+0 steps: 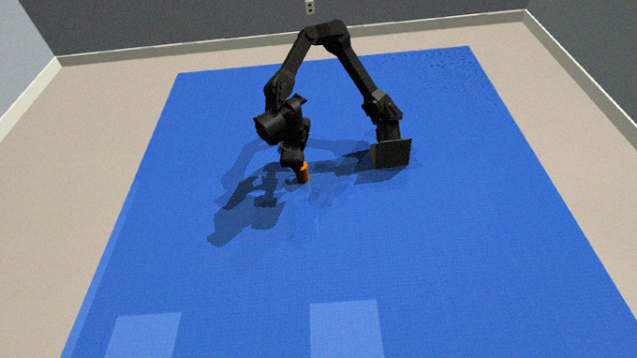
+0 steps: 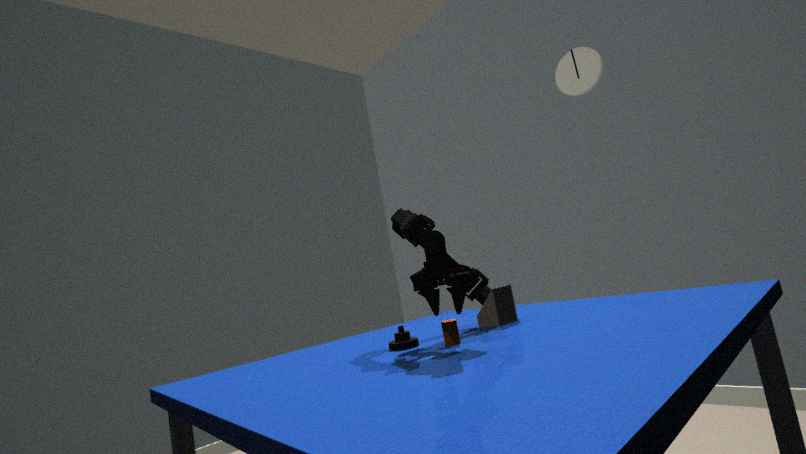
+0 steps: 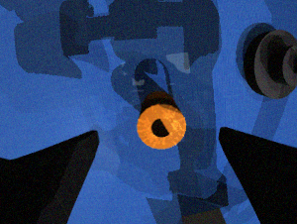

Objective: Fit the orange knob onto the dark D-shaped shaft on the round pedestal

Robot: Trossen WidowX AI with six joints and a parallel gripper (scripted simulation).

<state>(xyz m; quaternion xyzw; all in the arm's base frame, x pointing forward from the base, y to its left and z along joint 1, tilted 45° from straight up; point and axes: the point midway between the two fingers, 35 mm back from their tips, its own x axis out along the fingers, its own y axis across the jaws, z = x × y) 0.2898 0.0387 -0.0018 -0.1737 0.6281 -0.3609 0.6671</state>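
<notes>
Now: gripper tip 5 cm above the orange knob. From my gripper tip the other things lie so: dark round pedestal 16 cm to the right, 5 cm below, 1 cm ahead.
</notes>
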